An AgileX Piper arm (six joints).
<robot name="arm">
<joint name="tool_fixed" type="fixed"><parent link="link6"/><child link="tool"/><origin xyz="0 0 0" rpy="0 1.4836 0"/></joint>
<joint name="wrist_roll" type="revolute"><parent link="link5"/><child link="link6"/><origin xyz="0.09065 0 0.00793" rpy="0 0 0"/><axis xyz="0.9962 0 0.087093"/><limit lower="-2.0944" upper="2.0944"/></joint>
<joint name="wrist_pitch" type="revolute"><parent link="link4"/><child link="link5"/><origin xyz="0 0 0" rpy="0 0 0"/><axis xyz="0 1 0"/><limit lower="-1.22" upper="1.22"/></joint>
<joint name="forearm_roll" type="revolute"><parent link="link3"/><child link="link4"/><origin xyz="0.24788 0 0.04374" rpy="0 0 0"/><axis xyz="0.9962 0 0.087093"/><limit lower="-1.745" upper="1.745"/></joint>
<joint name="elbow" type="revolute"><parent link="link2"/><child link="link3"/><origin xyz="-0.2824 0 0.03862" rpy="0 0 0"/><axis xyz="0 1 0"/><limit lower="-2.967" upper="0"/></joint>
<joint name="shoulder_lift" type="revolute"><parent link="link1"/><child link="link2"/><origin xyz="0 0 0" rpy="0 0 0"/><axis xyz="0 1 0"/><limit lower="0" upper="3.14"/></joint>
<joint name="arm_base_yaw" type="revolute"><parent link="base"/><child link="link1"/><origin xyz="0 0 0.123" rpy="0 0 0"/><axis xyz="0 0 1"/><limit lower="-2.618" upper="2.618"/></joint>
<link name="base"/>
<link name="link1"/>
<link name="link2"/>
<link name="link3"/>
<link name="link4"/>
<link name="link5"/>
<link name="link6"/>
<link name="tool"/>
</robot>
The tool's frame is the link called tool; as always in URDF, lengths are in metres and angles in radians.
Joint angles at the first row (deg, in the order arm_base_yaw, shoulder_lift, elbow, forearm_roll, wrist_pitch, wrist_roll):
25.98 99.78 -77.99 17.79 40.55 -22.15
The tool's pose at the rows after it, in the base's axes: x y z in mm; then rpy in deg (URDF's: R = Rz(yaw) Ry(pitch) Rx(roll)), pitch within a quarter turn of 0, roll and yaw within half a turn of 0:
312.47, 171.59, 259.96, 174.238, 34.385, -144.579
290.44, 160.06, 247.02, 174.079, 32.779, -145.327
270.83, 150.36, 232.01, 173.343, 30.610, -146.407
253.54, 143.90, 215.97, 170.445, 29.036, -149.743
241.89, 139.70, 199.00, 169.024, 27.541, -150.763
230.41, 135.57, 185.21, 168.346, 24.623, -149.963
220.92, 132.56, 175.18, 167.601, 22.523, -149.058
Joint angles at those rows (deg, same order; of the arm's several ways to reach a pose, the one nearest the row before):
25.97 95.23 -70.02 18.11 37.96 -22.39
25.97 91.48 -62.66 18.25 35.85 -22.40
25.97 88.77 -56.26 18.83 34.32 -22.39
25.98 86.95 -50.36 22.29 32.04 -22.99
25.97 86.68 -45.86 25.79 29.75 -25.72
25.97 86.68 -42.63 27.43 30.01 -28.00
25.98 86.68 -40.13 29.23 30.29 -30.52

